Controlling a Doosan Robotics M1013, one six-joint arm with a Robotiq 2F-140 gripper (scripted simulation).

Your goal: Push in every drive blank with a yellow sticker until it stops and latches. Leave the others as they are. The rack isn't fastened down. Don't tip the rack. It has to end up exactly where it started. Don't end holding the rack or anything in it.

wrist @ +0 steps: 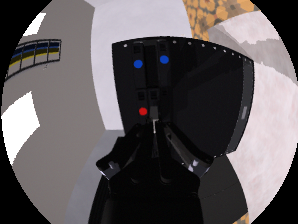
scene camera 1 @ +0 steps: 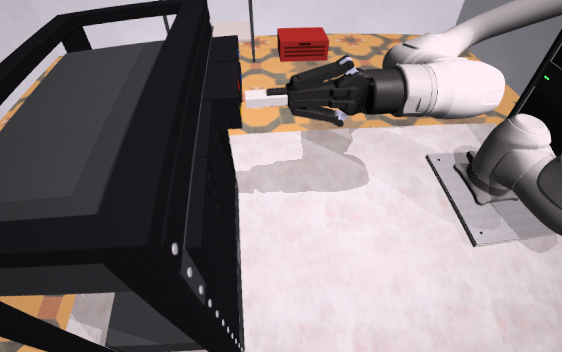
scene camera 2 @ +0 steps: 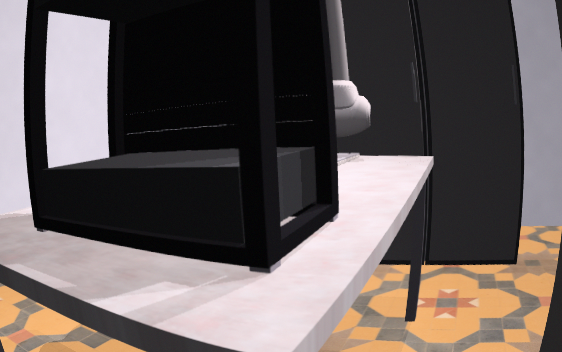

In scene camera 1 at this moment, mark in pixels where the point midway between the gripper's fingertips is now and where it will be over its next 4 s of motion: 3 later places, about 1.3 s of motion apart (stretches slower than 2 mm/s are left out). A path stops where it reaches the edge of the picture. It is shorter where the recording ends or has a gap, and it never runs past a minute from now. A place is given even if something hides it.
The gripper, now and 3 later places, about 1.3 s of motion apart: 245,99; 236,101; 225,101; 220,102
